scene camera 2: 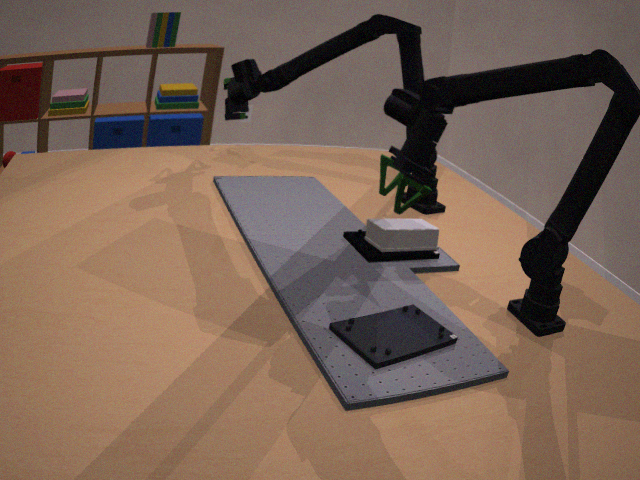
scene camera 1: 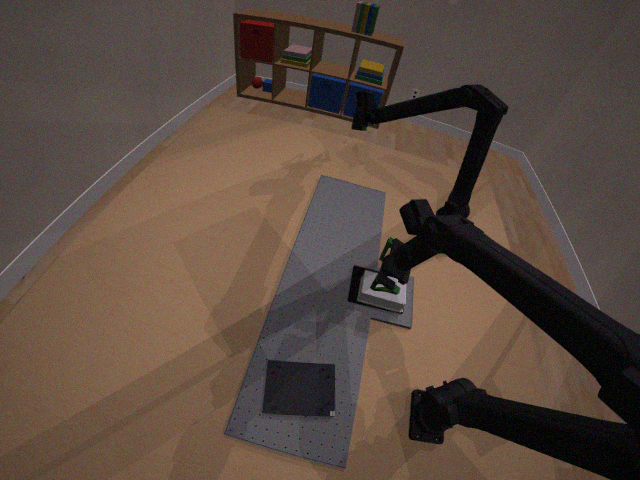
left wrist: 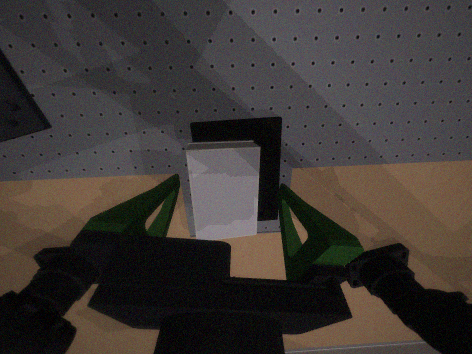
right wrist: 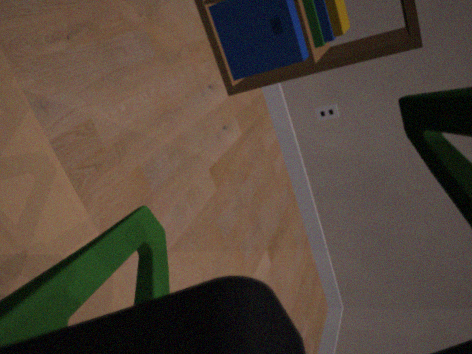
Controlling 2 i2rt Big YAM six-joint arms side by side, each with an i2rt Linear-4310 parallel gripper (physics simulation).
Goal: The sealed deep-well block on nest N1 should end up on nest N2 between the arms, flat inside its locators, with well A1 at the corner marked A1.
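Places are measured from the left arm's base along level axes (x ahead, y left, z up), in millimetres.
Pixels of known places: left gripper, fingertip midpoint: [scene camera 2: 389, 203] [scene camera 1: 376, 274] [left wrist: 230, 183]; right gripper, fingertip midpoint: [scene camera 2: 226, 102] [right wrist: 272, 169]; left arm's base, origin of the base link: [scene camera 2: 535, 319] [scene camera 1: 425, 416] [left wrist: 81, 262]; right arm's base, origin of the base link: [scene camera 2: 420, 205] [left wrist: 372, 263].
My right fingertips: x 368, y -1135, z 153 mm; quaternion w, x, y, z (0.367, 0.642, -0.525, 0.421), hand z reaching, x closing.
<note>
Ahead of a thing's pixels: the offset from my right fingertips to its middle. Level surfaces: height alone.
The white sealed block @(dx -200, dy +838, dz -101 mm) [scene camera 1: 382, 301] [scene camera 2: 402, 238] [left wrist: 224, 192] rests on nest N2 @(dx -193, dy +815, dz -129 mm) [scene camera 1: 354, 284] [scene camera 2: 356, 240] [left wrist: 271, 175], off-centre, with a bare black strip at its left in both scene views. I cannot tell whether it is seated in the locators; its well A1 is not readable. N2's white corner mark @(dx -270, dy +868, dz -128 mm) [scene camera 2: 436, 253] is at the right front. Nest N1 @(dx -42, dy +1136, dz -129 mm) [scene camera 1: 298, 388] [scene camera 2: 392, 335] [left wrist: 17, 107] carries no block. My left gripper [scene camera 1: 377, 272] [scene camera 2: 390, 202] [left wrist: 230, 183] is open above the block, touching nothing. My right gripper [scene camera 1: 360, 117] [scene camera 2: 232, 99] [right wrist: 272, 169] is open and empty, raised far away.
A grey perforated board @(dz -140 mm) [scene camera 1: 341, 217] [scene camera 2: 273, 201] [left wrist: 310, 87] lies under the nests. The arm bases [scene camera 1: 426, 415] [scene camera 2: 537, 315] stand at its right side. A wooden shelf [scene camera 1: 317, 67] [scene camera 2: 214, 95] with bins and books stands at the back beyond the table.
</note>
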